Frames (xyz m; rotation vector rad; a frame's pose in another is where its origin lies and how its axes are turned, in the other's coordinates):
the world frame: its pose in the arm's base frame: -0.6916 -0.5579 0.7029 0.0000 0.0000 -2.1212
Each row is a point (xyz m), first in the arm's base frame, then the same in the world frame.
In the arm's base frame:
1: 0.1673 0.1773 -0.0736
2: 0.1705 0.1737 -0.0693
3: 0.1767 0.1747 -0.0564
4: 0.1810 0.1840 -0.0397
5: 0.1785 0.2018 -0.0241
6: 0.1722 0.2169 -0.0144
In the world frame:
1: -1.0759 0.3475 -0.7765
2: -1.0745 0.3521 -0.7722
3: -1.0786 0.3569 -0.7593
4: -1.0887 0.3557 -0.7426
5: -1.1026 0.3443 -0.7270
6: -1.1122 0.3310 -0.7173

